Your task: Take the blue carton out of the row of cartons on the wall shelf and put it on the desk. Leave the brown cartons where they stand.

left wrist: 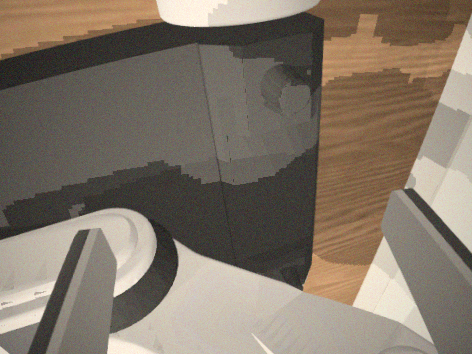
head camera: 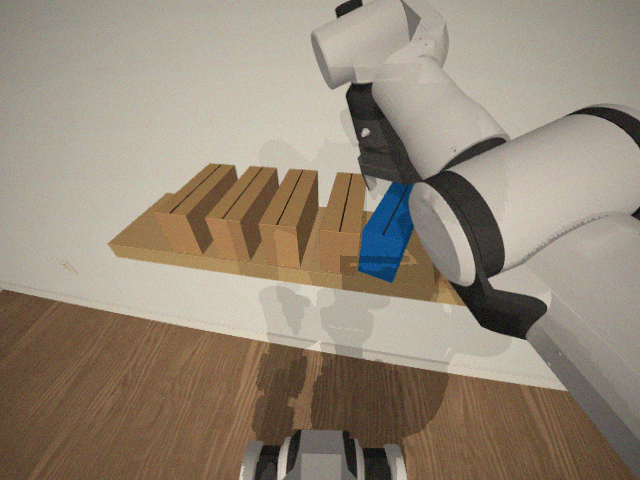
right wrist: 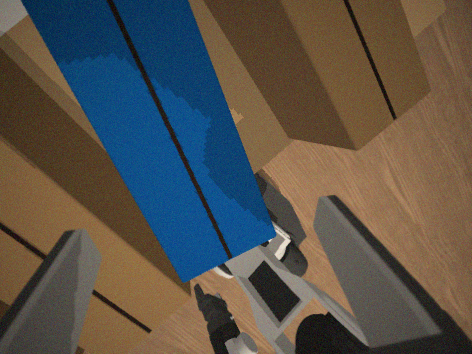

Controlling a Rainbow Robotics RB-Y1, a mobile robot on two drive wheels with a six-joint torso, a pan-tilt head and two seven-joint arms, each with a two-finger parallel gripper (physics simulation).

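Places are measured from the robot's base along level axes (x left, y back, z up), in centimetres.
Pixels of known places: left gripper, fingertip midpoint: (left wrist: 250,227) (right wrist: 206,289); right gripper, fingertip midpoint: (head camera: 396,194) (right wrist: 209,226).
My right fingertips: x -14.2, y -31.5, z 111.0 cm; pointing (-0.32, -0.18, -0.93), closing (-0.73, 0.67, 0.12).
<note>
Ahead of a thing's pixels: the offset from my right fingertips to its top centre. "*": to the spot under its first point. Level surfaces: height alone.
The blue carton @[dx -2.8, dy -5.6, dz -5.7 cm] (head camera: 385,245) (right wrist: 150,135) stands on the wall shelf @[dz -17.7 cm] (head camera: 135,229), near the right end of the cartons seen in the head view, turned a little against its neighbour. A brown carton @[dx +8.7, dy -7.7, dz -5.7 cm] (head camera: 342,242) stands close at its left; another brown carton @[* dx -14.1, dy +3.1, dz -5.7 cm] (right wrist: 360,65) is across a gap at its right in the right wrist view. My right gripper (head camera: 373,182) (right wrist: 209,226) is open above the carton's top, its fingers apart on either side in the right wrist view, holding nothing. The arm hides part of the carton in the head view. My left gripper (left wrist: 250,227) is open and empty, away from the shelf.
Several brown cartons, one @[dx +21.5, dy -9.8, dz -5.7 cm] (head camera: 289,232) near the middle, stand in the row. My right arm covers the shelf's right end in the head view. A wooden floor @[dz -110.9 cm] (head camera: 129,382) lies below. A dark panel (left wrist: 125,120) shows beyond the left fingers. No desk is recognisable.
</note>
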